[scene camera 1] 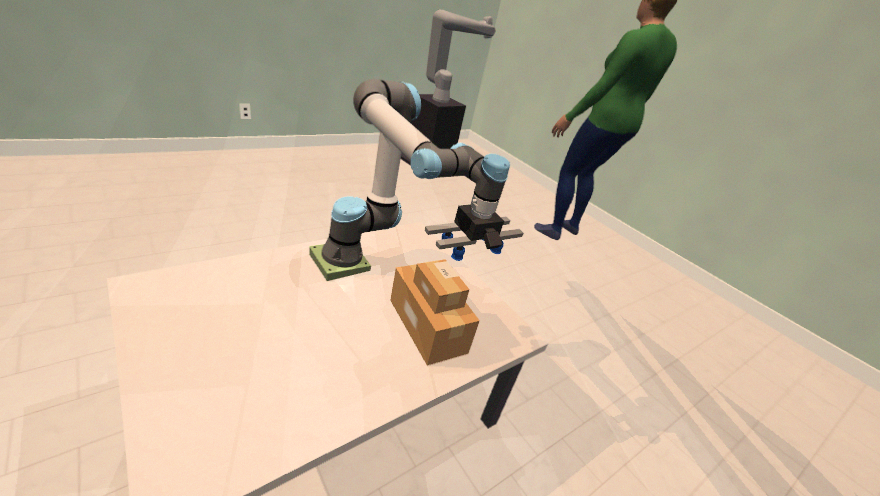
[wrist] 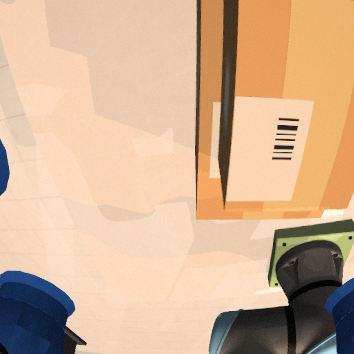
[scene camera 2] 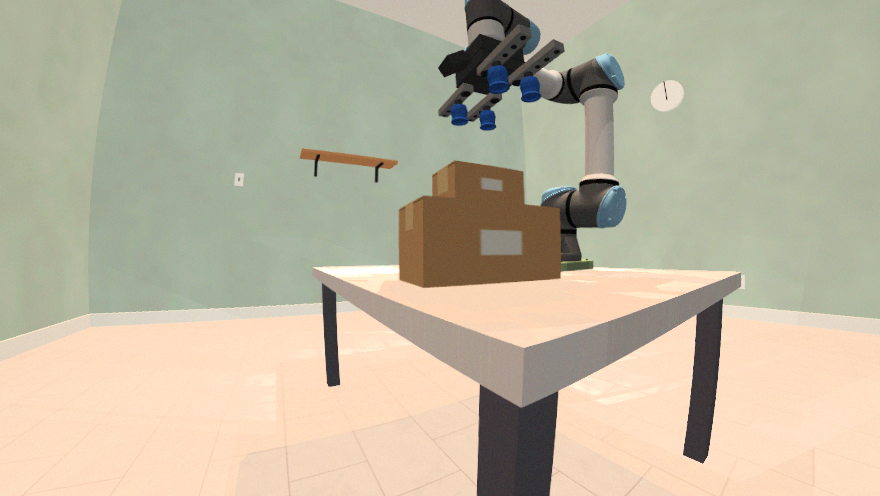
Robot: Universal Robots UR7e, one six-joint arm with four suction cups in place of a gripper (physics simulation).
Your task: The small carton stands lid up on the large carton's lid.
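Places are measured from the arm's base along level axes (x back, y right, z up), in metres.
Pixels of known places: hand, tool point: (scene camera 1: 470, 246) (wrist: 207, 251) (scene camera 2: 492, 110); arm's base, link origin: (scene camera 1: 342, 255) (wrist: 308, 262).
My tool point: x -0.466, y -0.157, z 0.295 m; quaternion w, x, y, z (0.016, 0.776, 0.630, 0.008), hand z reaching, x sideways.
For each thing: its middle in the pictures, then the offset to it from my tool point.
- small carton, body centre: (wrist: 296, 97) (scene camera 2: 477, 189) (scene camera 1: 440, 285) dx +0.021, dy +0.070, dz -0.142 m
- large carton, body centre: (wrist: 266, 67) (scene camera 2: 480, 243) (scene camera 1: 431, 309) dx +0.030, dy +0.074, dz -0.253 m
The small carton (scene camera 1: 440, 282) (scene camera 2: 477, 192) (wrist: 260, 55) stands upright and level on the lid of the large carton (scene camera 1: 425, 332) (scene camera 2: 452, 246) (wrist: 211, 60). Its top face, with tape and a barcode label, faces up. The large carton stands flat on the table (scene camera 1: 203, 369) (scene camera 2: 431, 332) (wrist: 125, 250), and bare lid shows at both ends of the small one in scene camera 2. My gripper (scene camera 1: 474, 243) (scene camera 2: 493, 100) is open. Its blue suction cups hang above the small carton with air between them, offset to one side, and carry nothing.
The green base plate (scene camera 1: 360, 269) (scene camera 2: 579, 265) (wrist: 300, 231) of my arm is near the cartons. A person in a green top (scene camera 1: 640, 80) is beyond the table. A black pedestal (scene camera 1: 442, 120) bears a grey arm. A wall shelf (scene camera 2: 348, 157) hangs behind.
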